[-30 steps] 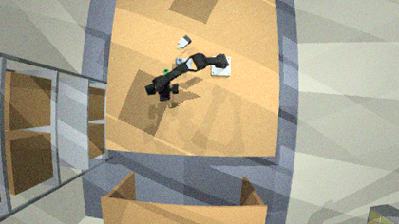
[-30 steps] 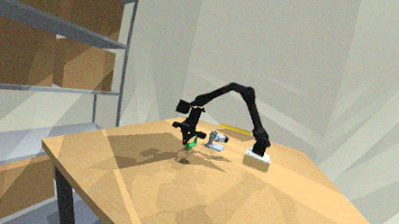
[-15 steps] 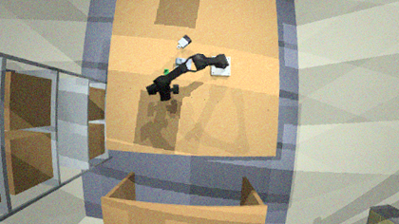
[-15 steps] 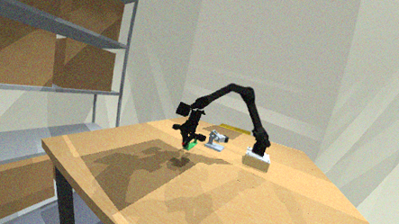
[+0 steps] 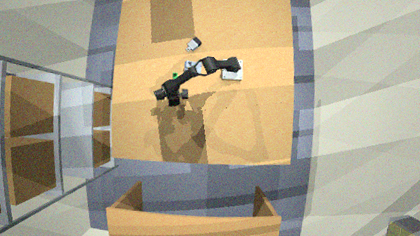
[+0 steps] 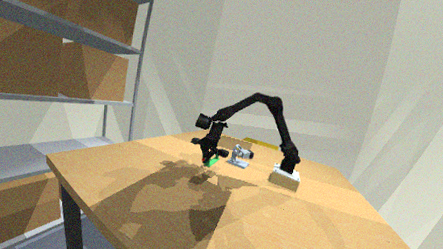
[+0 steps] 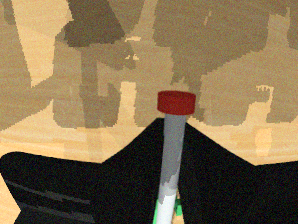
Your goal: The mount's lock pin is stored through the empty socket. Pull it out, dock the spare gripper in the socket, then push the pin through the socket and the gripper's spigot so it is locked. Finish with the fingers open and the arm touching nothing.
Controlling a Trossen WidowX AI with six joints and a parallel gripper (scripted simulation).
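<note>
My gripper tip is now 2 cm short of the green holder and 10 cm to the left of it. Also, from my gripper tip: grey mount (7 cm behind, 22 cm to the right, 3 cm above); spare gripper (5 cm behind, 38 cm to the right).
</note>
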